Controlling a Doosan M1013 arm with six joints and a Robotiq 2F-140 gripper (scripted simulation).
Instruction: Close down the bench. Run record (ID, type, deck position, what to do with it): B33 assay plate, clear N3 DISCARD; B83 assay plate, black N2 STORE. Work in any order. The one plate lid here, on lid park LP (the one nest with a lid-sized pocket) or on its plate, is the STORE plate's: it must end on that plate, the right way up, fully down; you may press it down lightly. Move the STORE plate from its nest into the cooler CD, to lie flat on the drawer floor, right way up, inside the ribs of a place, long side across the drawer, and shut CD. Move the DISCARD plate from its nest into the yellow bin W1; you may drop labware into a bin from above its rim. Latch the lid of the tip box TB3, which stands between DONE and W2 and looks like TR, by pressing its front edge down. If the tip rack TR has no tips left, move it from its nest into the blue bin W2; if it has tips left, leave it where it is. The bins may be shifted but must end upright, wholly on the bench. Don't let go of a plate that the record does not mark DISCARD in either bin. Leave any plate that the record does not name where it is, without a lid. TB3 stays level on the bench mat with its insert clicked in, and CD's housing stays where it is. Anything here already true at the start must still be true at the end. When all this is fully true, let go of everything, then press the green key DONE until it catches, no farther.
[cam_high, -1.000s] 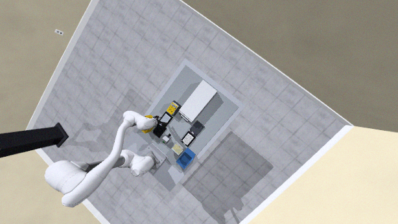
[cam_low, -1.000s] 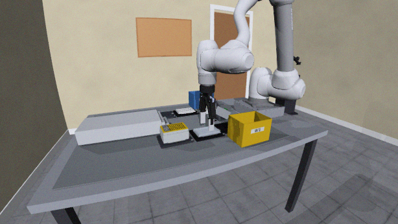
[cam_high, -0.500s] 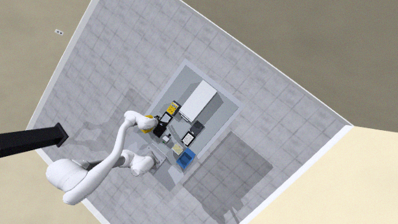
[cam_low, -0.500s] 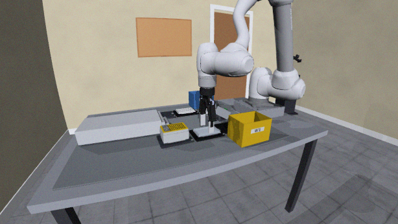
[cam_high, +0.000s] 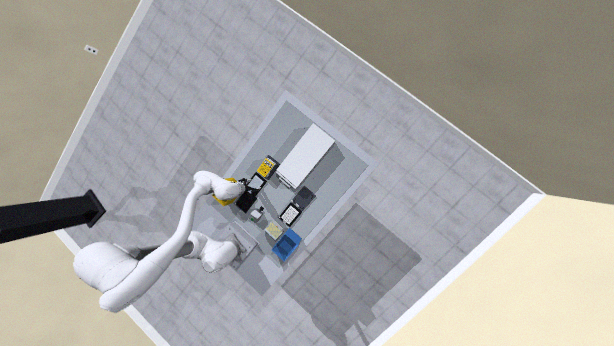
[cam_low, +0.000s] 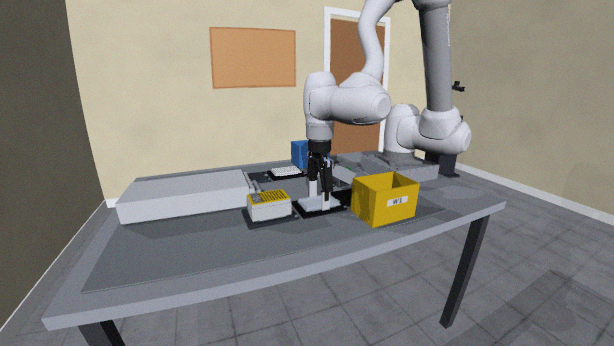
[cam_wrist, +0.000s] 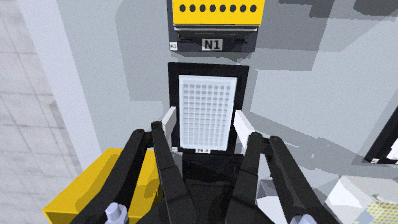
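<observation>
Now: the black nest 3 cm below my hand. From my hand the other things lie so: yellow bin W1: 20 cm behind, 9 cm to the left; tip rack TR: 17 cm ahead, 3 cm to the left, 2 cm above; N3 label: 7 cm behind, 3 cm below, 1 cm to the right.
</observation>
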